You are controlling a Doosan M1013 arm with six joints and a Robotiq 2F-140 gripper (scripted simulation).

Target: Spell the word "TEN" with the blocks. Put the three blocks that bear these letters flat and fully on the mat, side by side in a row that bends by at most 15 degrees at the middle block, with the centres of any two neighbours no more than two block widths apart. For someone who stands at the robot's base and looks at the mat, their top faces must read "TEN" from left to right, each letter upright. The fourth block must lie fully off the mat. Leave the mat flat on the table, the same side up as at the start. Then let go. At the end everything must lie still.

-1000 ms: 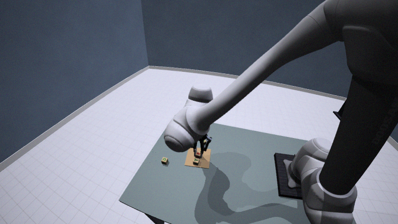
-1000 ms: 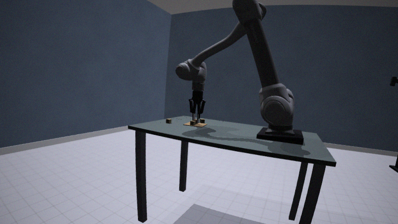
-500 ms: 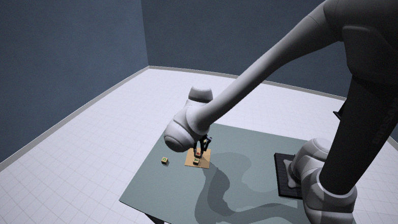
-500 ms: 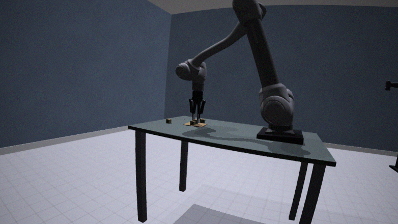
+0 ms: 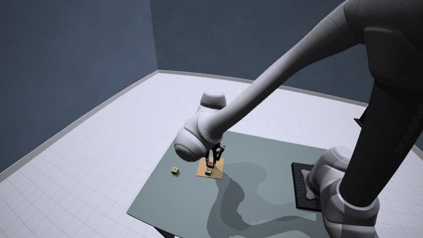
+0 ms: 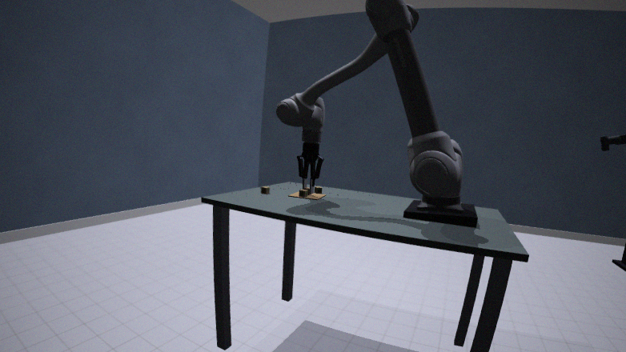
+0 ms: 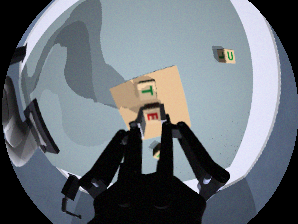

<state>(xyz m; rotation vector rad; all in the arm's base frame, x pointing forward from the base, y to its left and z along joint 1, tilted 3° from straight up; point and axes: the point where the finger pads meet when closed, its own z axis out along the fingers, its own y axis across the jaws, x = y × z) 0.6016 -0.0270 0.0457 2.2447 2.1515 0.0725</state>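
My hand is 40 mm above the tan mat. From my hand the other things lie so: block (50 mm to the left, 30 mm below).
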